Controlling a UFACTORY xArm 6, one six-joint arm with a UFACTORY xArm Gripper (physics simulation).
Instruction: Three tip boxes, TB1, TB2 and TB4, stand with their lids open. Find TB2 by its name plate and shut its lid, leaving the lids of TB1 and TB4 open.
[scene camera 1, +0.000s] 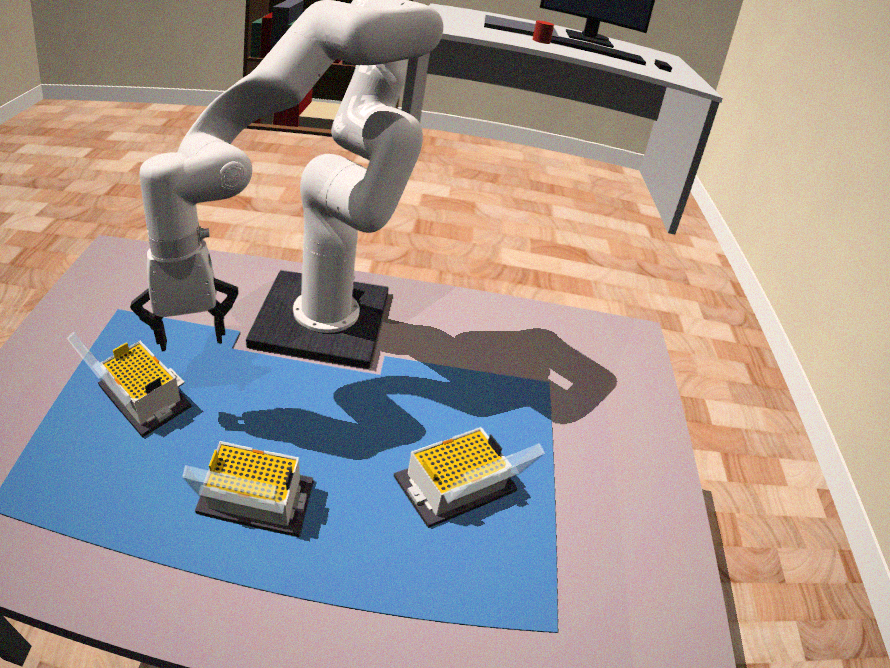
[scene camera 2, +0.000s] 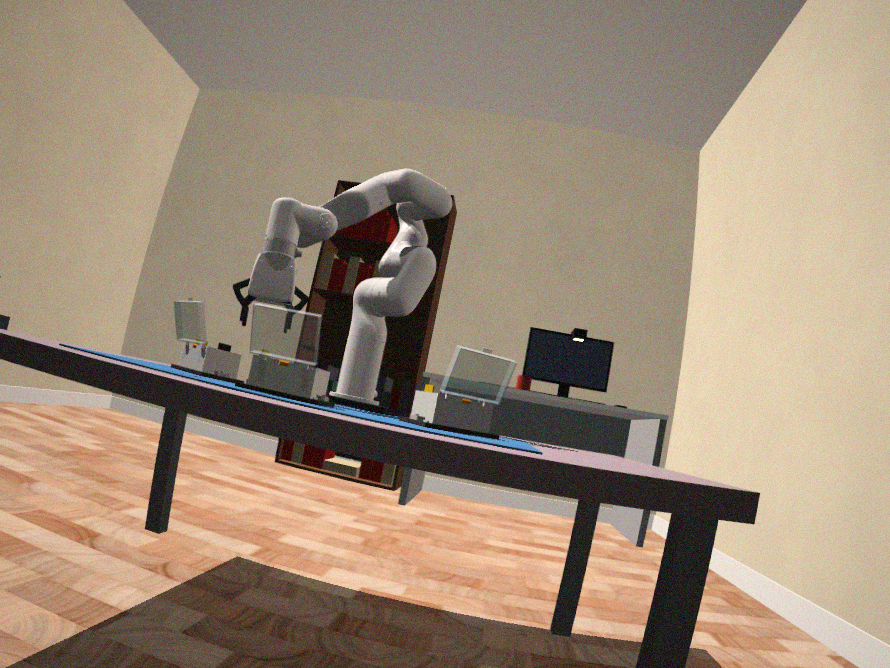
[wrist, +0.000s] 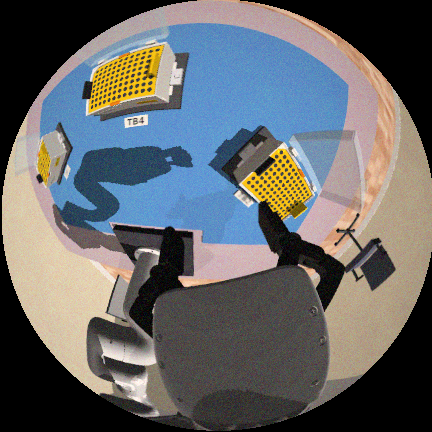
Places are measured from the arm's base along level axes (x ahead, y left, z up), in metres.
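Pixels of known places: gripper, between the fingertips: (scene camera 1: 191, 342) (scene camera 2: 264, 328) (wrist: 216, 223); arm's base, origin of its link: (scene camera 1: 326, 311) (scene camera 2: 353, 400) (wrist: 153, 257).
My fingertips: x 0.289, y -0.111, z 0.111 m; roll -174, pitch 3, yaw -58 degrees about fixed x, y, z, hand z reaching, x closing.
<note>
For each thing: its top centre in the pictures, then the offset to it from my fingertips. "*": a spot on its surface instead. Level surfaces: height alone.
- TB2, centre of its top: (wrist: 287, 193) (scene camera 1: 135, 363) (scene camera 2: 213, 342) 0.100 m right, 0.037 m ahead, 0.052 m down
- TB4, centre of its top: (scene camera 1: 250, 466) (wrist: 111, 74) (scene camera 2: 294, 356) 0.170 m left, 0.137 m ahead, 0.052 m down
- readable plate, a spot on its surface: (wrist: 135, 121) * 0.157 m left, 0.070 m ahead, 0.124 m down
- TB1, centre of its top: (scene camera 1: 458, 451) (scene camera 2: 451, 394) (wrist: 42, 168) 0.428 m left, 0.011 m back, 0.060 m down
- blue mat, height of its surface: 0.126 m down
- pink table, height of its surface: 0.130 m down
TB2 (scene camera 1: 140, 377) (scene camera 2: 222, 361) (wrist: 282, 182) is the tip box at the left of the first scene view; its name plate (wrist: 245, 197) is hard to read now. Its clear lid (scene camera 1: 86, 355) (scene camera 2: 190, 321) (wrist: 335, 165) stands open, tilted outward away from my gripper. My gripper (scene camera 1: 191, 343) (scene camera 2: 266, 325) (wrist: 216, 223) is open and empty, pointing down above the mat beside TB2; one finger overlaps the box's edge in the wrist view. TB4 (scene camera 1: 251, 474) (scene camera 2: 280, 377) (wrist: 125, 82), with a readable plate (wrist: 135, 121), and TB1 (scene camera 1: 460, 463) (scene camera 2: 463, 413) (wrist: 51, 155) have open lids.
The boxes stand on a blue mat (scene camera 1: 402, 575) (wrist: 250, 75) on the pink table (scene camera 1: 625, 532). The arm's black base plate (scene camera 1: 276, 337) (wrist: 187, 252) is to the right of my gripper in the first scene view. A desk (scene camera 1: 682, 122) and a bookshelf stand behind.
</note>
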